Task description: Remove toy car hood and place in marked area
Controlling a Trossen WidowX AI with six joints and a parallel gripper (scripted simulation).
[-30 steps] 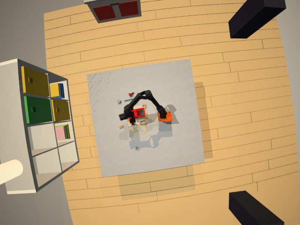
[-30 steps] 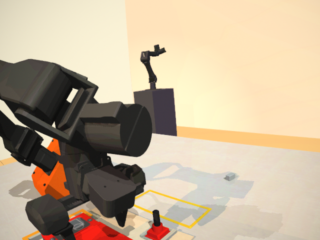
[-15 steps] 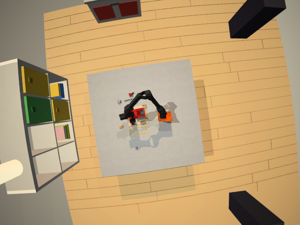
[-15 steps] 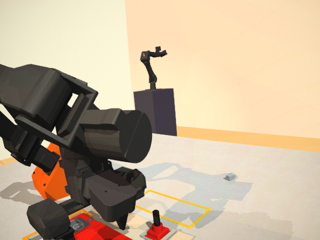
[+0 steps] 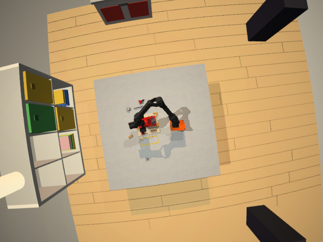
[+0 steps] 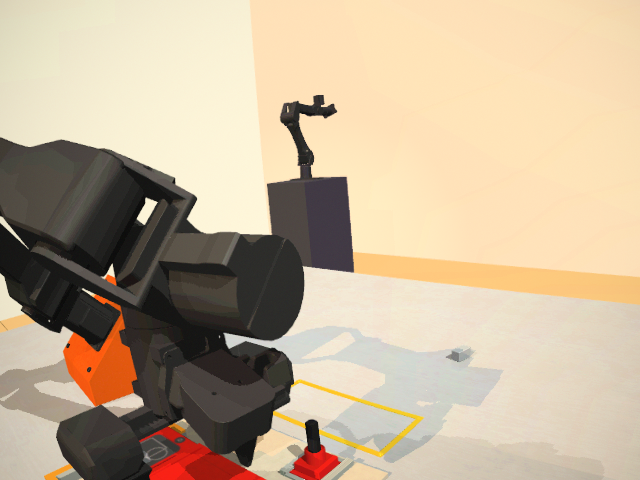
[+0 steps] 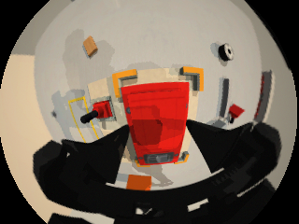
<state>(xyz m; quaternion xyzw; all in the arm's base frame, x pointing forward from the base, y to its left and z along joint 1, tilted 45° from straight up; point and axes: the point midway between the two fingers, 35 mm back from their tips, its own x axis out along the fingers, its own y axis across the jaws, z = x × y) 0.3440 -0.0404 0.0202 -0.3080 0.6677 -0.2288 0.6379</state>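
Right now the black upright peg is 110 mm to the left of my gripper tip and 10 mm ahead of it. Round my gripper tip: hood right at my gripper tip; white wheel 170 mm ahead, 160 mm to the right, 30 mm below.
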